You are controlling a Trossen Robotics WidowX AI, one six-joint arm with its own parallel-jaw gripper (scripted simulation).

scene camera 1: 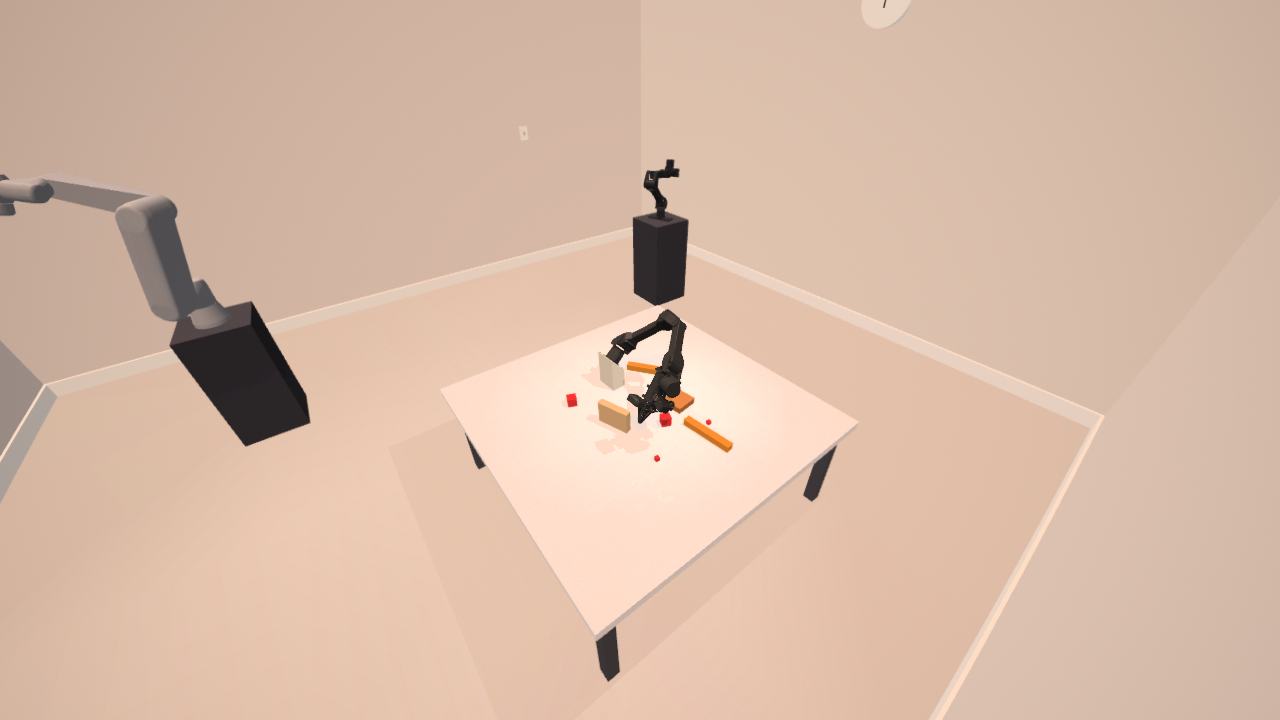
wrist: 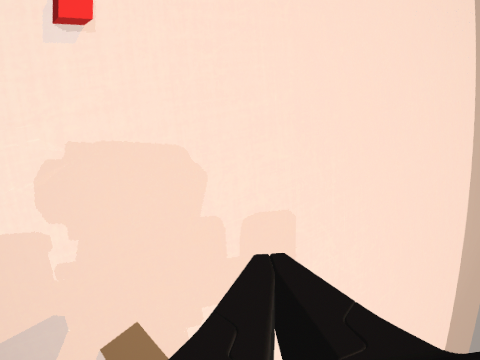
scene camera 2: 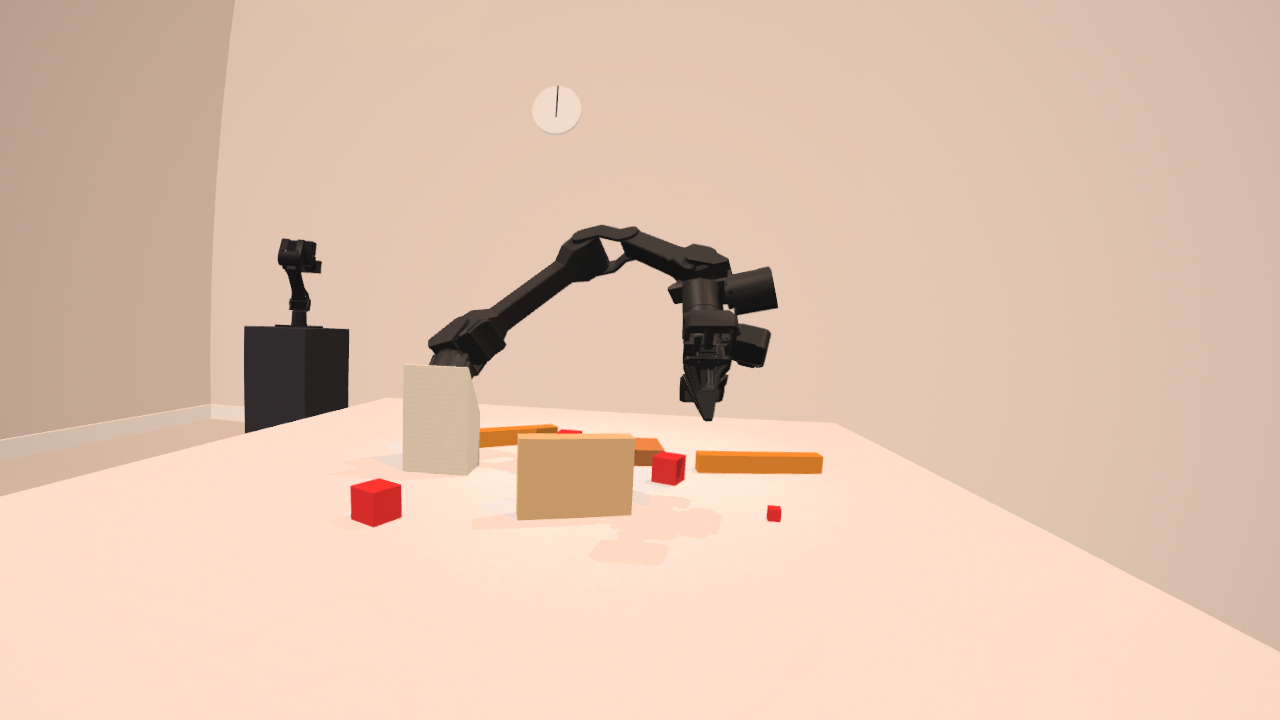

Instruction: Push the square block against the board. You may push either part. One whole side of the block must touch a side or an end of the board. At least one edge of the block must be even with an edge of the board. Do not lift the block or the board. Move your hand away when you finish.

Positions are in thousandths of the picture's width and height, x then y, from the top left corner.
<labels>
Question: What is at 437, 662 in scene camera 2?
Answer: A tan block.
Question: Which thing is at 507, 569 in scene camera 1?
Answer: My gripper.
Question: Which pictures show my gripper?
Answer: Scene camera 1, the wrist view and scene camera 2: all of them.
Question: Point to a tan block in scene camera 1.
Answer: At 476, 574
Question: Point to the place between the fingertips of my gripper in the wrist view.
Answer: At 561, 746
</labels>
